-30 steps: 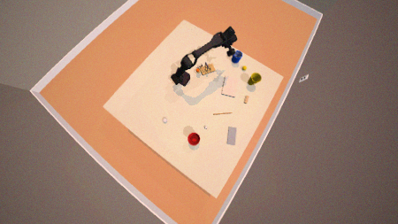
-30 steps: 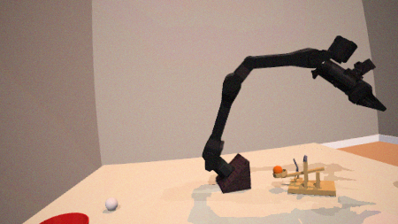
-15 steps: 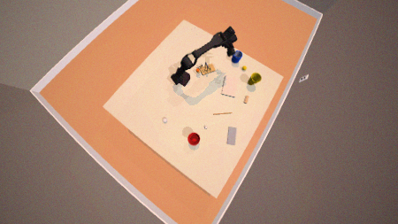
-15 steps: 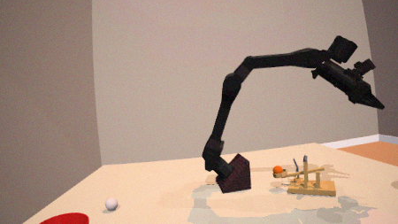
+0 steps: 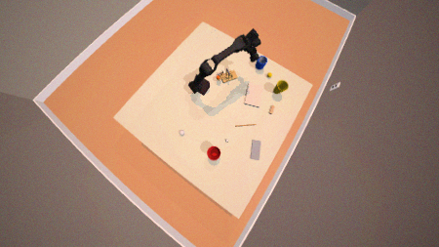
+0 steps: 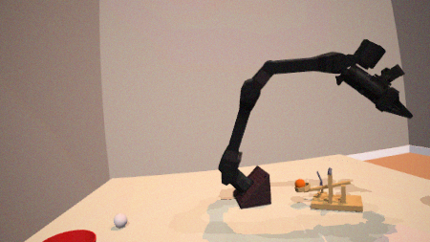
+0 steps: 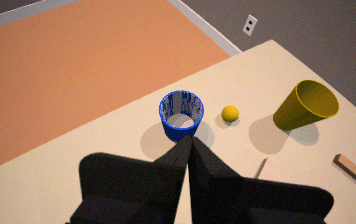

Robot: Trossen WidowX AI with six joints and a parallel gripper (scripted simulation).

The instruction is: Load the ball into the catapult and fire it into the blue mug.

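Right now my gripper tip is 240 mm to the left of the orange ball, 210 mm past it and 190 mm above it. The rest, counted from my gripper tip: small yellow ball 230 mm below, 190 mm ahead, 30 mm to the left; wooden catapult 200 mm below, 180 mm to the right, 180 mm behind; blue mug 220 mm below, 90 mm to the left, 70 mm ahead.
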